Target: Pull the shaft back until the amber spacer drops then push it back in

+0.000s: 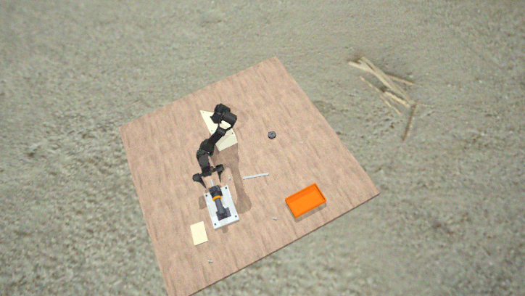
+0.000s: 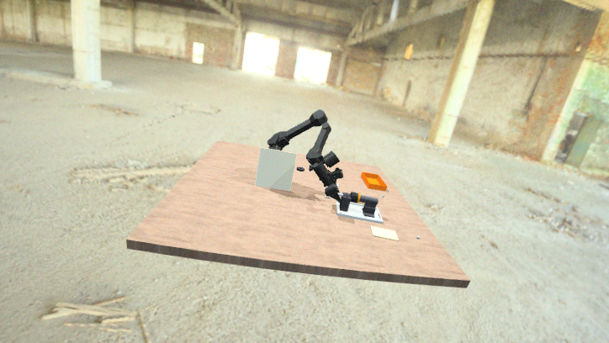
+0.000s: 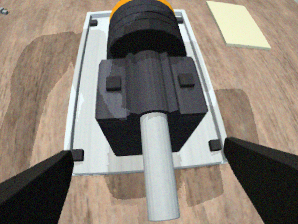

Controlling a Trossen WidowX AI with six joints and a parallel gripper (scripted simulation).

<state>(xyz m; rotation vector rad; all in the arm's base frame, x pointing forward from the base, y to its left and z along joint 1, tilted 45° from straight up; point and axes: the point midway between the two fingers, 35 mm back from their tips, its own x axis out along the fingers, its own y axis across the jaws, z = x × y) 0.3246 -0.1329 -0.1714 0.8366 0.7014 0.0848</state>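
Right now my gripper tip is 5 cm short of the shaft, 1 cm to the left of it and 1 cm below it. From my gripper tip the other things lie so: amber spacer: 9 cm ahead, 2 cm to the right, 1 cm above; dark spacer: 6 cm ahead, 1 cm to the right, 1 cm above; grey rod: 25 cm to the left, 6 cm below, 6 cm ahead.
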